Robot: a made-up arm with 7 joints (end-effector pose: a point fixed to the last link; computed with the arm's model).
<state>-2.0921 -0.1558 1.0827 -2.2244 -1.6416 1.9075 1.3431</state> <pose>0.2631 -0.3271 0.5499 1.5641 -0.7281 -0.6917</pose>
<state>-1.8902 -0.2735 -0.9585 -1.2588 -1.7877 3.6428 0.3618</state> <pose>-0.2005 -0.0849 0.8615 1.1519 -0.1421 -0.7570</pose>
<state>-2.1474 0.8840 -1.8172 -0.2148 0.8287 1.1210 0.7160</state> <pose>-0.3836 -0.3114 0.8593 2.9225 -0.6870 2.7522</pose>
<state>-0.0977 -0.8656 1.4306 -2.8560 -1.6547 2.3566 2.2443</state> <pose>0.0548 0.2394 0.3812 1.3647 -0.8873 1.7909</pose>
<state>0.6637 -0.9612 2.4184 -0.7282 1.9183 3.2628 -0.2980</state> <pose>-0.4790 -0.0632 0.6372 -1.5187 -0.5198 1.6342</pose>
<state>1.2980 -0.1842 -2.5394 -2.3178 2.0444 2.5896 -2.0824</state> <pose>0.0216 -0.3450 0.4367 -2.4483 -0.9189 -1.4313</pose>
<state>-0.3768 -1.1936 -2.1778 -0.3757 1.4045 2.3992 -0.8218</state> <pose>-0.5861 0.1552 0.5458 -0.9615 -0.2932 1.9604</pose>
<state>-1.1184 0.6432 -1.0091 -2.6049 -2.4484 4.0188 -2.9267</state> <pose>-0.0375 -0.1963 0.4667 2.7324 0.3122 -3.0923</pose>
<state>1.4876 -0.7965 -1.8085 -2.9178 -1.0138 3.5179 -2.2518</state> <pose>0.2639 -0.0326 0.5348 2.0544 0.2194 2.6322</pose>
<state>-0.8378 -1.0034 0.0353 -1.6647 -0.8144 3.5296 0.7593</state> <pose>-0.0151 0.1558 0.9295 0.3173 -0.3828 2.2937</pose>
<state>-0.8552 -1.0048 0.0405 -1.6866 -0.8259 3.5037 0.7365</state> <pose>-0.0053 0.1534 0.9303 0.3250 -0.4133 2.2341</pose>
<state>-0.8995 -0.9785 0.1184 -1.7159 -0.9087 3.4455 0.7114</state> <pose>0.0419 0.1563 0.9252 0.4442 -0.4793 2.0638</pose>
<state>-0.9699 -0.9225 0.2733 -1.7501 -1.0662 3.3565 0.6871</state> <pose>0.1237 0.1601 0.9020 0.6982 -0.5119 1.7687</pose>
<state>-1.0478 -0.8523 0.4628 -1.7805 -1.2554 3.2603 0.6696</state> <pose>0.2076 0.1600 0.8569 0.9754 -0.4329 1.4747</pose>
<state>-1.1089 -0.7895 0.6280 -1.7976 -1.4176 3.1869 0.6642</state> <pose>0.2634 0.1593 0.8086 1.1526 -0.2997 1.3142</pose>
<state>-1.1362 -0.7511 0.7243 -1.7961 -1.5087 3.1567 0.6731</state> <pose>0.2861 0.1628 0.7804 1.2274 -0.2168 1.2811</pose>
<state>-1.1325 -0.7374 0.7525 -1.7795 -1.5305 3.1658 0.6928</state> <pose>0.2870 0.1702 0.7751 1.2416 -0.2066 1.3170</pose>
